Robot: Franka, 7 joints.
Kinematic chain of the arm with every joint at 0, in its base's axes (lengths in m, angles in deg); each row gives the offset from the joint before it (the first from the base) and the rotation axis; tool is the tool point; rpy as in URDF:
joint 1: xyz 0 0 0.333 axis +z
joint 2: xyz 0 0 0 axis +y
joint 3: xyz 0 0 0.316 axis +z
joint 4: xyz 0.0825 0 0 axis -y
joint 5: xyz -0.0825 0 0.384 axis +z
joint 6: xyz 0 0 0 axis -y
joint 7: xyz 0.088 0 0 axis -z
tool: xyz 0 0 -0.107 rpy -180 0 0
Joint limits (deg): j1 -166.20..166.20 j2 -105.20..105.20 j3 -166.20..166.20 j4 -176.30..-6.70 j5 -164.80..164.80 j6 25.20..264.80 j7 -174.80..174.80
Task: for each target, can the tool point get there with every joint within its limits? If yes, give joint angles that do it. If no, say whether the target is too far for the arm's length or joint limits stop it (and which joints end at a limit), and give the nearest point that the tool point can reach.
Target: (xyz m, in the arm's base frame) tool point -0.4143 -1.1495 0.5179
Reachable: no: too far | nearest point -0.2876 -0.7980 0.4614 | short by 0.378 m
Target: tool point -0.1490 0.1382 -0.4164
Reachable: no: joint limits stop it (at a limit: joint 2) | nearest point -0.1551 0.1438 -0.3559 | short by 0.061 m
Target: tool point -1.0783 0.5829 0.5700
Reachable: no: too far | nearest point -0.7410 0.4005 0.4959 | short by 0.391 m
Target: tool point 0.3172 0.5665 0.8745
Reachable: yes | joints -139.38 -35.21 -122.40 -40.41 27.78 175.74 16.07
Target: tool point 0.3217 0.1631 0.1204
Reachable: yes | joints 80.36 24.54 -47.93 -153.11 -46.91 149.84 56.89
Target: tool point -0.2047 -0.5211 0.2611
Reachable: yes | joints -73.24 31.55 -52.40 -118.29 -90.89 197.15 -0.76
